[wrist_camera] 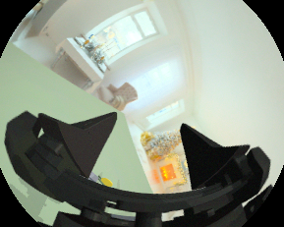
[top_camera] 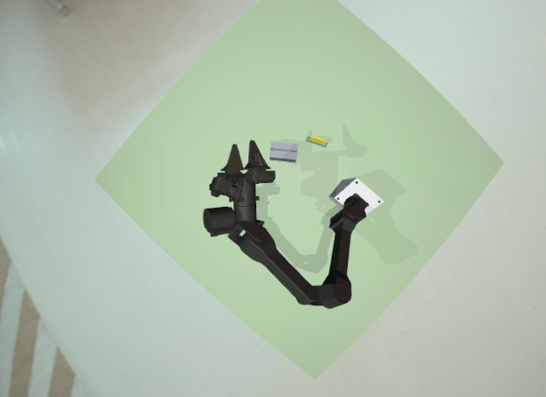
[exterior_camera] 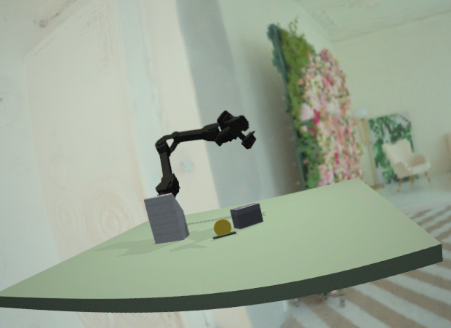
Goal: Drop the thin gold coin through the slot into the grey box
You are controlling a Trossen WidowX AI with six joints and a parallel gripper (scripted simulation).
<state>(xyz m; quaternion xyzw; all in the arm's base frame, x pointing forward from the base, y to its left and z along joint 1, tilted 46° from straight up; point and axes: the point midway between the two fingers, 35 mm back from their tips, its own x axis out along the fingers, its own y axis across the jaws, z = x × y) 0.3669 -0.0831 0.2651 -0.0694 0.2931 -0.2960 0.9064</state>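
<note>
The coin is 350 mm below my gripper tip, 220 mm to the right of it and 150 mm behind it.
</note>
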